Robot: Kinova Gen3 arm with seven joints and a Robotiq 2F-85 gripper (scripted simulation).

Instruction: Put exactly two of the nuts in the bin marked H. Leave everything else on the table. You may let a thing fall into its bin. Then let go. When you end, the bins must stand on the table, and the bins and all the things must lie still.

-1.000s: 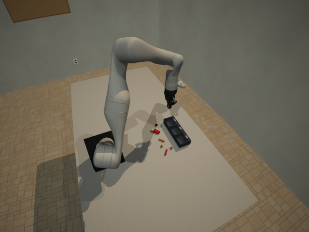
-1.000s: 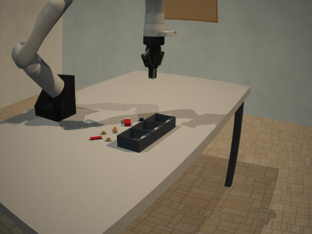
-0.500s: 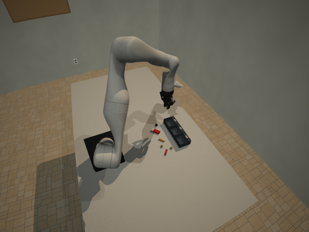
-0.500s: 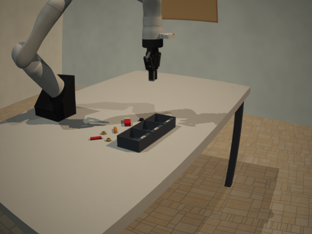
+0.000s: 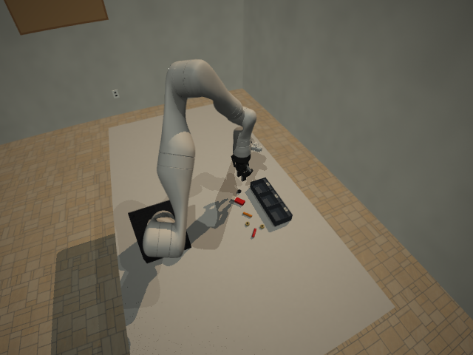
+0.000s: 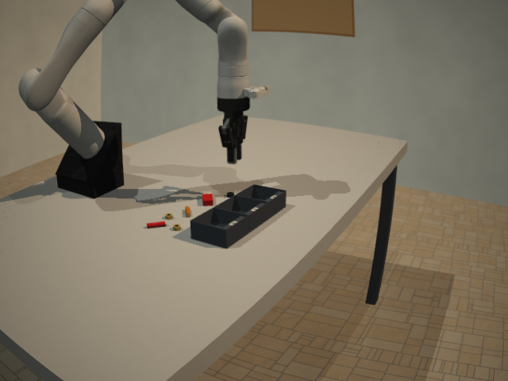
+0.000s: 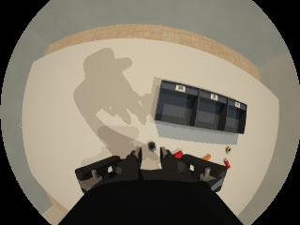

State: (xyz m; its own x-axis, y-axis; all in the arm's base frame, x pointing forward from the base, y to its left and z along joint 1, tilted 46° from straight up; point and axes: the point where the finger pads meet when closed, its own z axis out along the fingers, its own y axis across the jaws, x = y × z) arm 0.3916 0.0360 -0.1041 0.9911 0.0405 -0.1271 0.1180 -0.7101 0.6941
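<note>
My gripper is now 1 cm past the black piece and 10 cm above it. Round my hand: black three-compartment bin row 8 cm ahead, 13 cm to the right, 9 cm below; orange cylinder 5 cm behind, 14 cm to the right, 10 cm below; red block 5 cm behind, 5 cm to the right, 10 cm below.
</note>
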